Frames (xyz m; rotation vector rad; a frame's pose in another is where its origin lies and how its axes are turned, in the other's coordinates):
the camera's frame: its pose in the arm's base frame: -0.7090 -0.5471 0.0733 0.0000 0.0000 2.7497
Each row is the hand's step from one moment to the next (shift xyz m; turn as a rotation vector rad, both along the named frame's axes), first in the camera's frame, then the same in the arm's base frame.
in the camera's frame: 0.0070 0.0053 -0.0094 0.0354 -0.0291 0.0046
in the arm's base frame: -0.0085 -0.0022 -0.0094 -0.0216 0.0404 0.0046
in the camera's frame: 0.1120 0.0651 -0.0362 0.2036 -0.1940 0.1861
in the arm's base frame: -0.1284 -0.0174 -0.0362 -0.1141 0.2571 0.1861
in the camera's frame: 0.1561 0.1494 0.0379 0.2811 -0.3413 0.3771
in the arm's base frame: -0.2013 -0.0785 0.0379 -0.1294 0.4228 0.3771
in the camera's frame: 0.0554 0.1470 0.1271 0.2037 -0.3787 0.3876
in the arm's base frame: -0.1073 -0.1147 0.1271 -0.0436 0.4278 0.3876
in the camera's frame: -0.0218 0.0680 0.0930 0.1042 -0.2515 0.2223
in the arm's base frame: -0.0058 -0.0712 0.0930 -0.0002 0.2722 0.2223
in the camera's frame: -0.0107 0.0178 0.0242 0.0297 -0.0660 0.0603
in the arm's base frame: 0.0031 -0.0205 0.0242 -0.0022 0.0723 0.0603
